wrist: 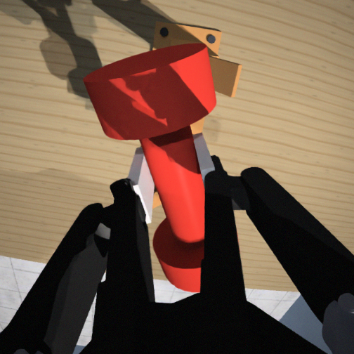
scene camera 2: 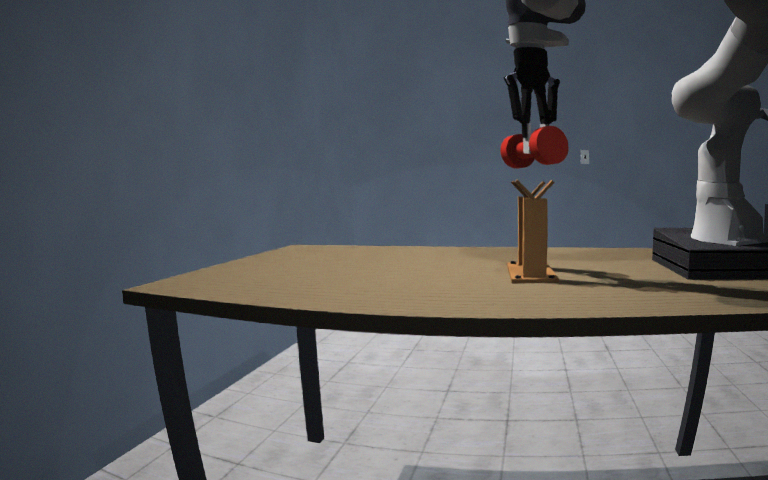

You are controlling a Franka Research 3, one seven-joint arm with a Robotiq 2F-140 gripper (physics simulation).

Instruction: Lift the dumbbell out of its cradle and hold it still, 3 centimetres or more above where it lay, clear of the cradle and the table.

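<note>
The red dumbbell (scene camera 2: 548,145) (wrist: 160,95) hangs in the air above the wooden cradle (scene camera 2: 535,237) (wrist: 227,76), with a visible gap between its heads and the cradle's V-shaped arms in the scene view. My gripper (scene camera 2: 534,138) (wrist: 172,155) points down and is shut on the dumbbell's handle, one light pad on each side of it, between the two heads. In the wrist view the dumbbell lies slanted between the fingers, and its near head is partly hidden by the right finger. The larger-looking head covers much of the cradle there.
The cradle stands upright on the wooden table (scene camera 2: 368,283) (wrist: 295,150). The robot's base stands on a dark block (scene camera 2: 719,263) at the right of the table. A blue wall with a small socket (scene camera 2: 584,156) is behind.
</note>
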